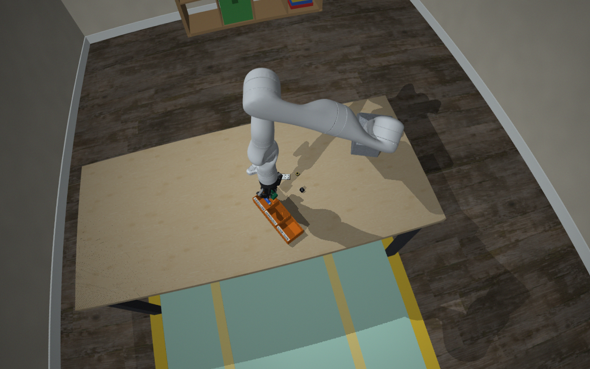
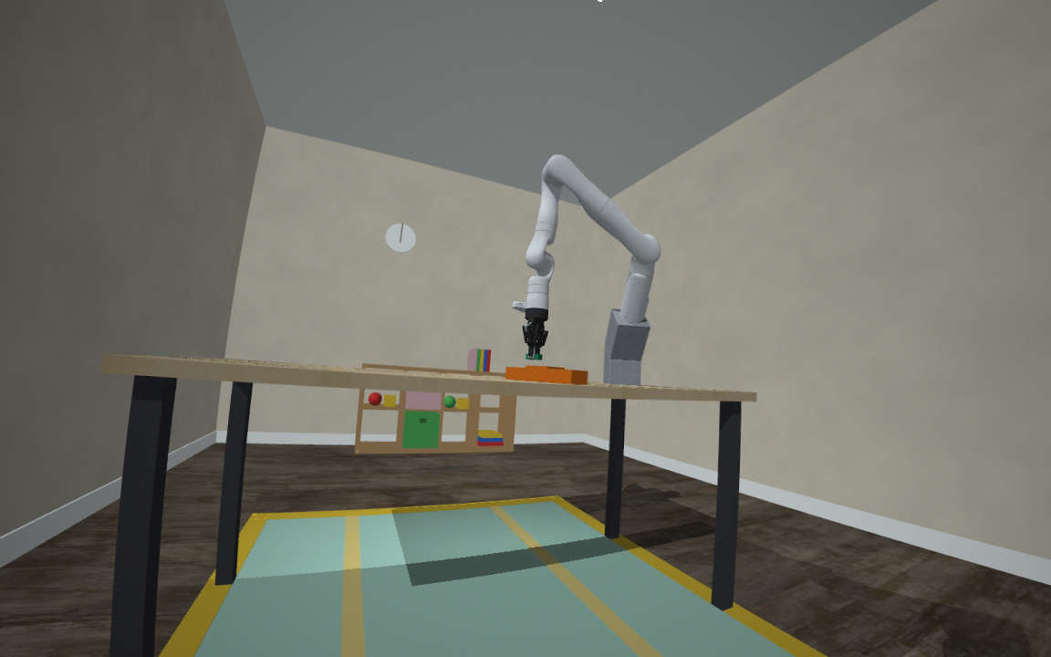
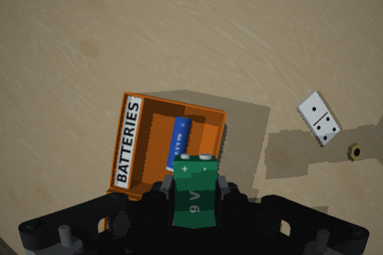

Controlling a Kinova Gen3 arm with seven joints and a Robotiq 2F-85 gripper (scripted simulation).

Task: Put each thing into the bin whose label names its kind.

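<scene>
My gripper is now 3 cm short of the blue cylinder, 1 cm to the left of it and 8 cm above it. The rest, counted from my hand: green 9V battery 1 cm ahead, 1 cm to the right, 1 cm below; white domino 8 cm behind, 11 cm to the right, 8 cm below; orange bins 1 cm behind, 8 cm to the left, 7 cm below.
</scene>
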